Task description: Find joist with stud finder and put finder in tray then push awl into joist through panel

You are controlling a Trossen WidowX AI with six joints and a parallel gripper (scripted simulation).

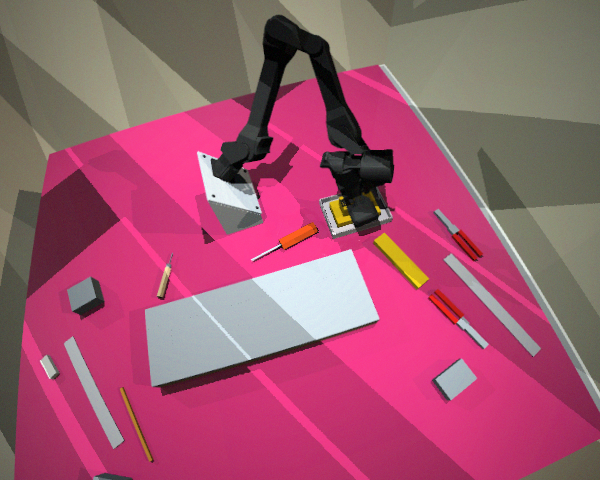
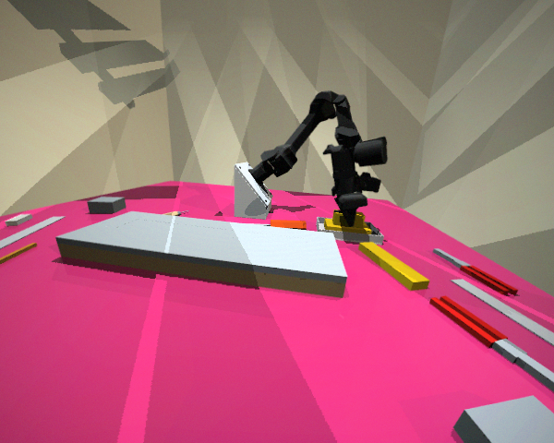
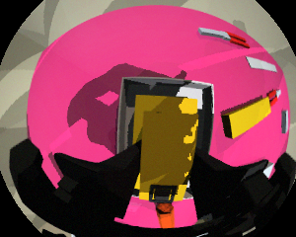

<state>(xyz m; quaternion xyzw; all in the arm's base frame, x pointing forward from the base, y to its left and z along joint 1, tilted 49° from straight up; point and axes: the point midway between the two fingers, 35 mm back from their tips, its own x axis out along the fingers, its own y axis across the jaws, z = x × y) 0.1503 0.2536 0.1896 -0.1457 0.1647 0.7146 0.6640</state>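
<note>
The grey tray is 1 cm to the right of my gripper tip and 2 cm below it. Also, from my gripper tip: yellow stud finder (2 cm to the right, 2 cm above); then awl (2 cm ahead, 53 cm to the right, 2 cm below); then yellow bar (17 cm ahead, 5 cm to the left, 2 cm below).
</note>
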